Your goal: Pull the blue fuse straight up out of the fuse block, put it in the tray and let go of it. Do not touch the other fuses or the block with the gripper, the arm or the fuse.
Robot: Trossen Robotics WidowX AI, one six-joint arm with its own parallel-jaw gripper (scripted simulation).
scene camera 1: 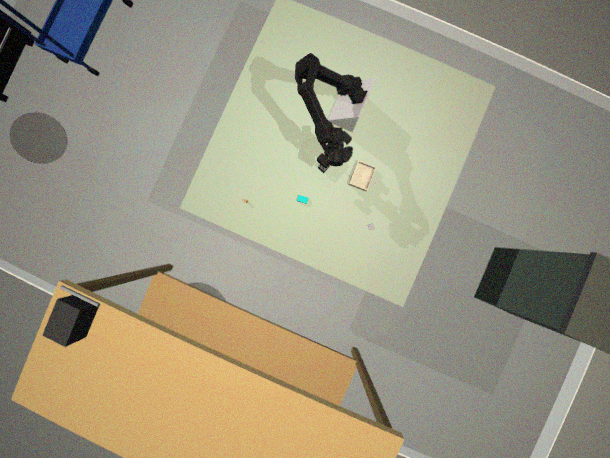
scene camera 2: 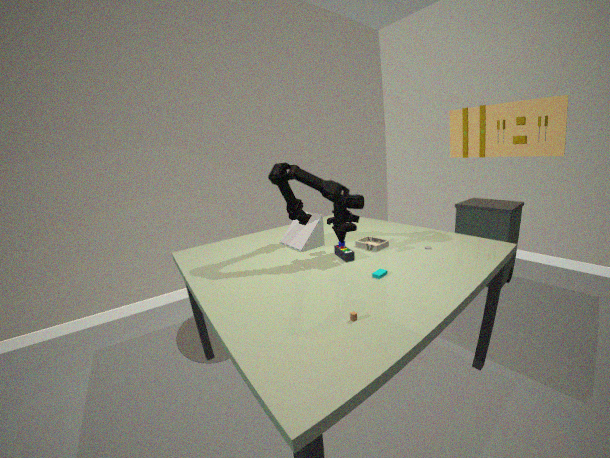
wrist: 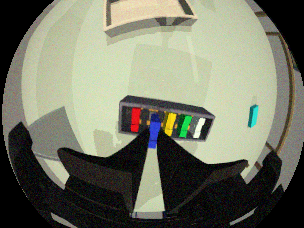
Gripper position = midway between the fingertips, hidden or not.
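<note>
Gripper (wrist: 153,133) holding a blue fuse.
</note>
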